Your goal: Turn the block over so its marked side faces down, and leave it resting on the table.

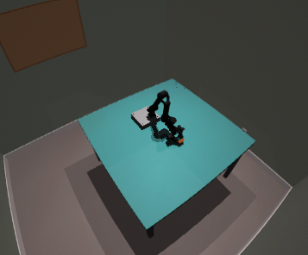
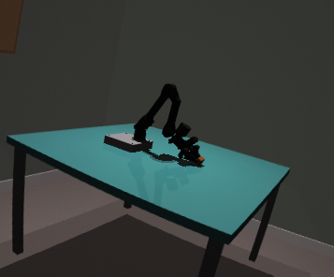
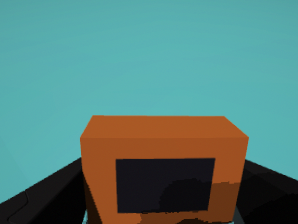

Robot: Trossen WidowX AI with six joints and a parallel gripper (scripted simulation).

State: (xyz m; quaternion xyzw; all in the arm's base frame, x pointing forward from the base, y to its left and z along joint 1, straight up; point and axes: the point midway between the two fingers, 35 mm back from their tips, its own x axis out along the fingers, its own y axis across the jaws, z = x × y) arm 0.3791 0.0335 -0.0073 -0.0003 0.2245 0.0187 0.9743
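Right now my gripper tip is 10 mm past the orange block.
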